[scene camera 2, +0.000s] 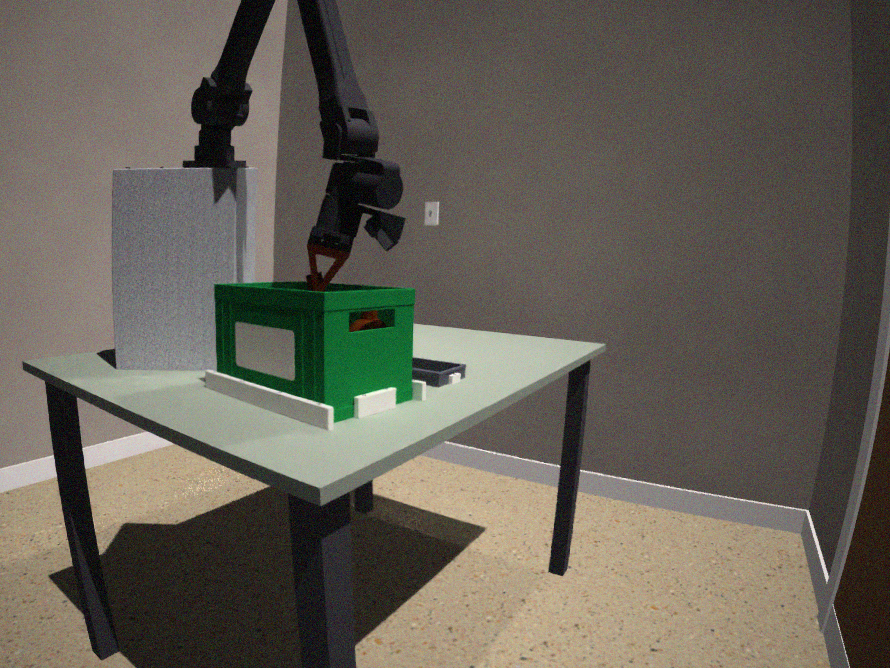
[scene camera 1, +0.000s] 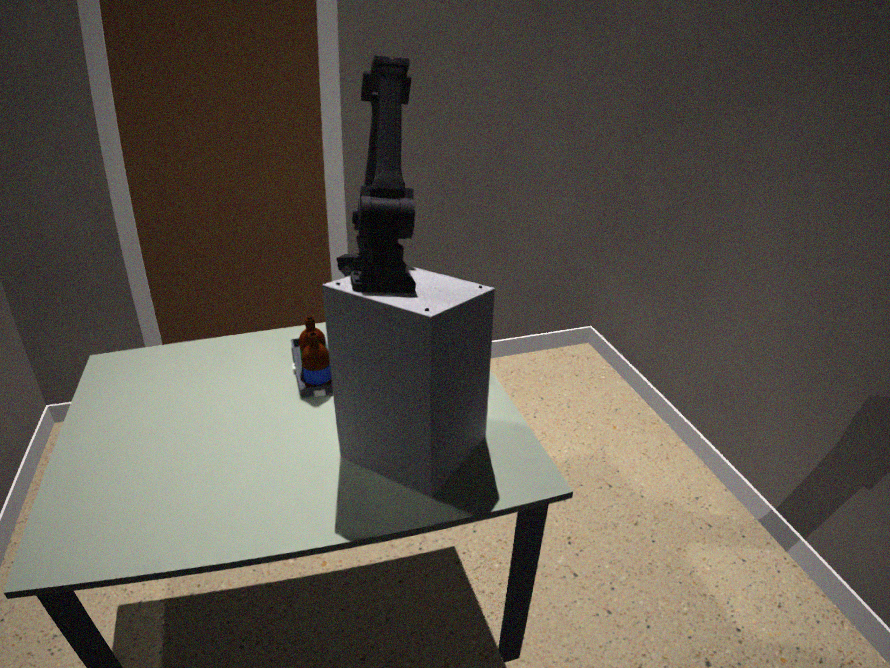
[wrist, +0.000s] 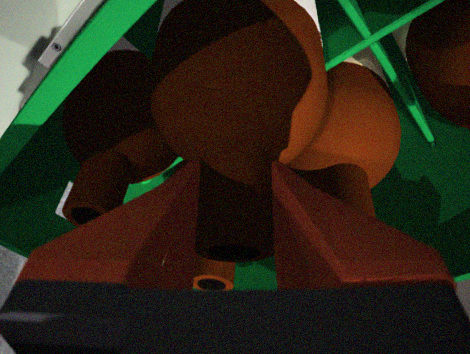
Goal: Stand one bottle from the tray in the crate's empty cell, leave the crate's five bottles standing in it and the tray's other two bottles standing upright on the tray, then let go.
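Places are measured from the arm's base along level axes (x left, y back, z up), in metres.
Where they show: gripper, fingertip midpoint: [scene camera 2: 317,290] [wrist: 235,176]; arm's base, origin of the base link: [scene camera 2: 214,167] [scene camera 1: 382,285].
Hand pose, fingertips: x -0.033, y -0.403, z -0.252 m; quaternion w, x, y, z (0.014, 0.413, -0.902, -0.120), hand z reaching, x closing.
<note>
Each offset is from my fingertips to the top centre of the thing. "spot": to the spot under its first point. Level surfaces: height alone.
My gripper [scene camera 2: 314,284] [wrist: 235,176] is shut on the neck of a brown bottle @[dz +0.030, dx +0.010, dy -0.005 m] [wrist: 235,100], with its fingertips at rim height of the green crate @[dz +0.009, dx -0.025, dy -0.011 m] [scene camera 2: 368,366] [wrist: 82,72]. The held bottle's body is down inside the crate; its base and whether it rests on the crate floor are hidden. In the wrist view, crate bottles show at left [wrist: 107,105], at right [wrist: 362,120], at far right [wrist: 445,65], and a bottle neck @[spot: dz -0.008, dx -0.064, dy +0.066 m] [wrist: 222,270] below the held one. Two brown bottles [scene camera 1: 314,363] [scene camera 1: 311,335] stand upright on the dark tray [scene camera 1: 296,370] [scene camera 2: 433,375].
White strips [scene camera 2: 269,399] [scene camera 2: 375,401] stand along the crate's base on the green table @[dz -0.166 m] [scene camera 2: 517,352]. The tray is beside the crate. The arm's grey pedestal [scene camera 1: 388,381] [scene camera 2: 172,273] hides the crate in scene camera 1. Green dividers @[spot: dz -0.078, dx -0.036, dy -0.057 m] [wrist: 382,50] run between the cells.
</note>
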